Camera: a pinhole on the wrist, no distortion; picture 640 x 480 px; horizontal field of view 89.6 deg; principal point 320.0 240.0 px. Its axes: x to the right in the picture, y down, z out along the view. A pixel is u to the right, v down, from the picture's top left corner.
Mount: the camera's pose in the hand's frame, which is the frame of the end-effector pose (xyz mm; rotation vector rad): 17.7 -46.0 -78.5 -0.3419 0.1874 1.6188
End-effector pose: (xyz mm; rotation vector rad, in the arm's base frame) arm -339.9 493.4 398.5 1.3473 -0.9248 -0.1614
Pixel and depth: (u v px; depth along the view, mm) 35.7 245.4 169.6
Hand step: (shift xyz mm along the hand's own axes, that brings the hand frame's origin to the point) 4.0 -132.3 130.1
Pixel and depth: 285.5 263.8 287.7
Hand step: -32.5 16.5 200.3
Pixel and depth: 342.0 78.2 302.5
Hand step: 135.4 83.7 211.9
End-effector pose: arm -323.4 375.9 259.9 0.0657 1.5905 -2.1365
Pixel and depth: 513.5 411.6 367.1
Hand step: -226.1 265.1 177.2
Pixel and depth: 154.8 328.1 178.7
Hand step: -45.4 -78.4 115.6
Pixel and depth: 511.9 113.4 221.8
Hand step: 74.3 157.4 93.7
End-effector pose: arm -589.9 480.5 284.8 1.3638 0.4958 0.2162
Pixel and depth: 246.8 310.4 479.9
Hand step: -132.2 -1.6 399.8
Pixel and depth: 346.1 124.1 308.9
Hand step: 94.0 86.6 213.0
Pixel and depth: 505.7 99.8 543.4
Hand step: 179.7 444.3 348.8
